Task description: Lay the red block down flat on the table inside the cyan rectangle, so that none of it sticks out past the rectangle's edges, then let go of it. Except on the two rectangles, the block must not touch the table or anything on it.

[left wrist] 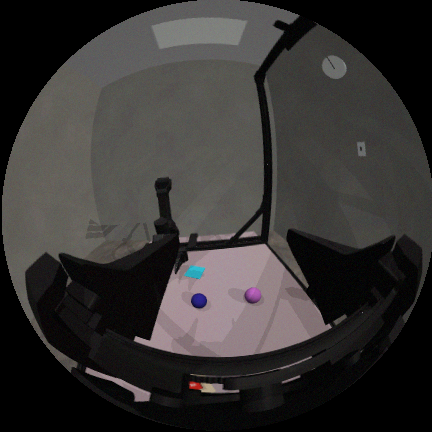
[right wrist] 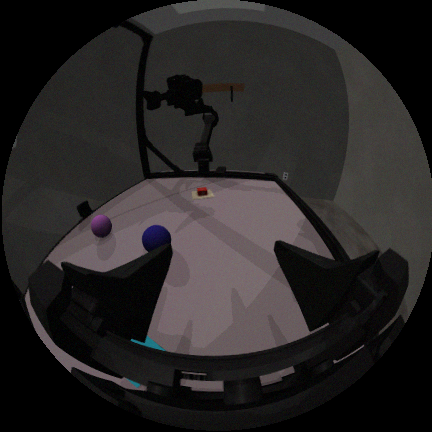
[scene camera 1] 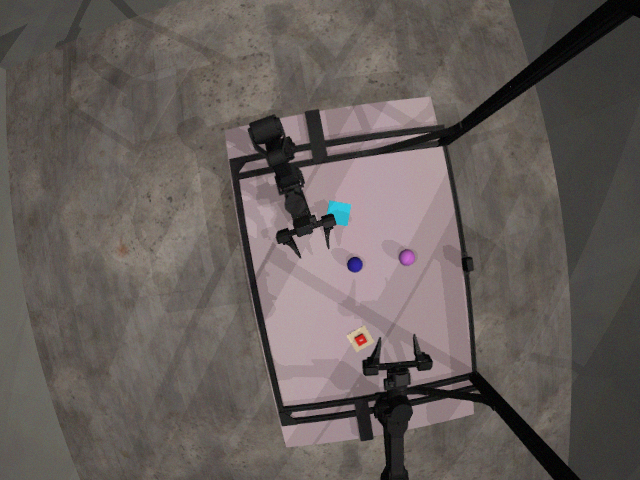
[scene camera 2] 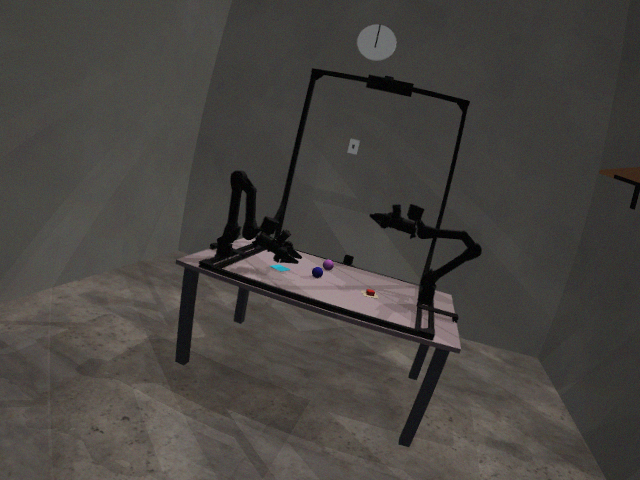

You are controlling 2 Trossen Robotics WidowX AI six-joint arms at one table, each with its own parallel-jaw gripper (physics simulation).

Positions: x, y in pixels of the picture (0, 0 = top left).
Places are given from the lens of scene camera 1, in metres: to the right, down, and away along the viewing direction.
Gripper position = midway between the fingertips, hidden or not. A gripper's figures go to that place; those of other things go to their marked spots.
my left gripper [scene camera 1: 397, 335]: 0.20, 0.25, 1.01
my right gripper [scene camera 1: 314, 253]: -0.02, 0.04, 1.26
